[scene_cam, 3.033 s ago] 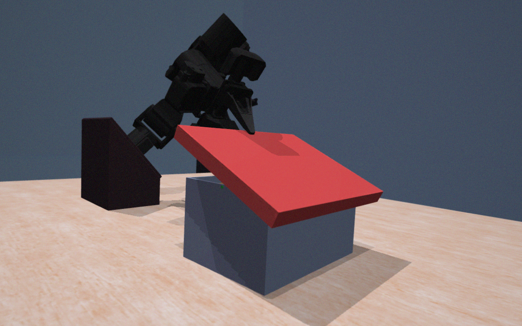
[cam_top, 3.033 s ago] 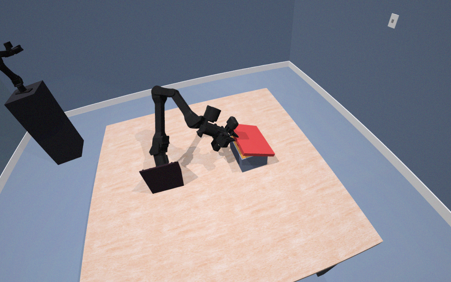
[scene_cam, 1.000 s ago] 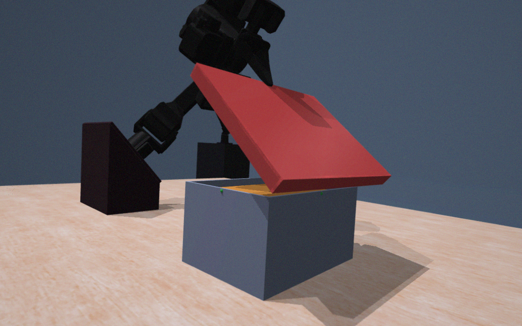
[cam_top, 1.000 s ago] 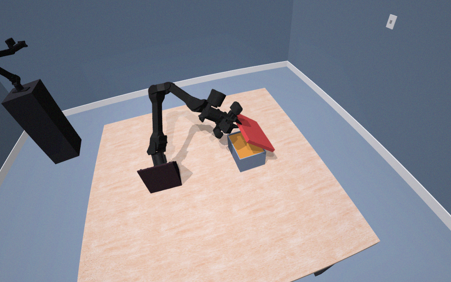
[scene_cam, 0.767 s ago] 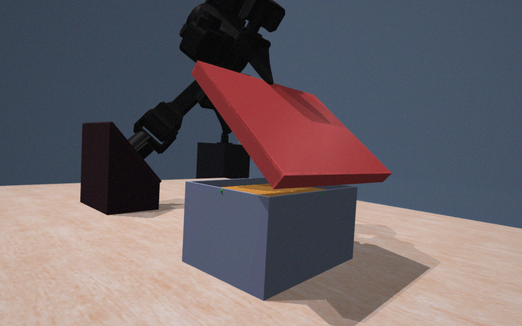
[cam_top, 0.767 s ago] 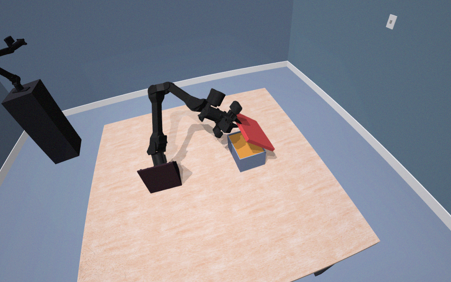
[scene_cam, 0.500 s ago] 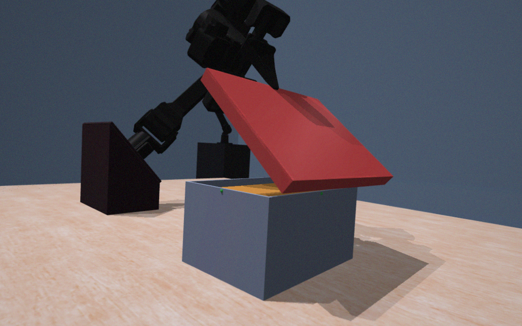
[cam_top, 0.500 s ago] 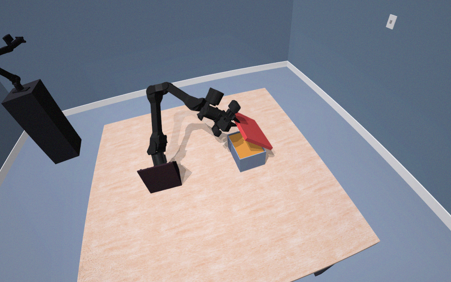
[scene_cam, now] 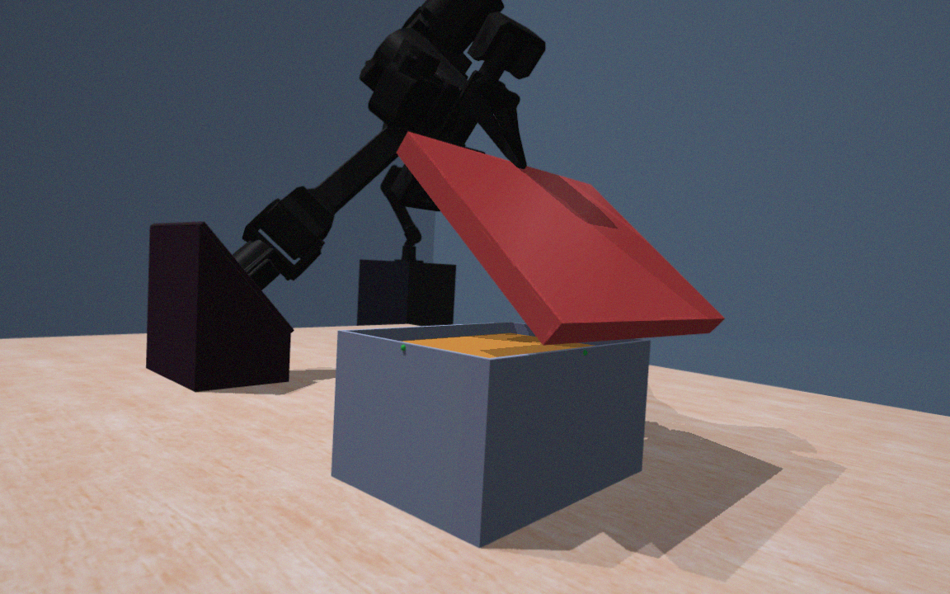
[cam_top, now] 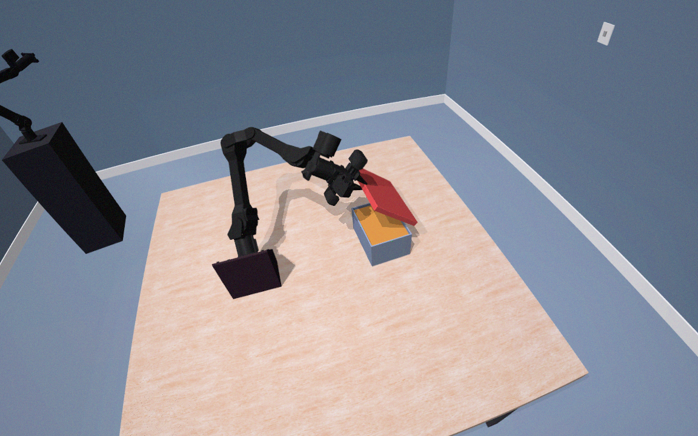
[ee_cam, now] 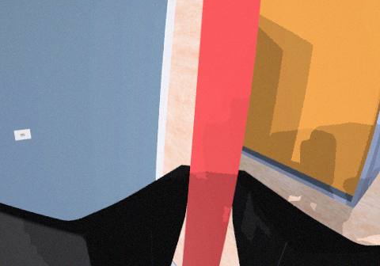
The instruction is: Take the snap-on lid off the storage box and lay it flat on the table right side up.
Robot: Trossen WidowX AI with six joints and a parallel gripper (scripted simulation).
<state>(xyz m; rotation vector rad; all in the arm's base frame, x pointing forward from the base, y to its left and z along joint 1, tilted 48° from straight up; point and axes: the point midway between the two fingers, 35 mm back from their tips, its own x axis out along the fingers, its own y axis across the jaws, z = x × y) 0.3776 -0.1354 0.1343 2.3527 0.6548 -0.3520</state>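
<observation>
The red lid is 7 cm ahead of my gripper tip, 1 cm to the right of it and 5 cm below it. Also, from my gripper tip: grey-blue storage box 3 cm ahead, 5 cm to the right, 18 cm below.
</observation>
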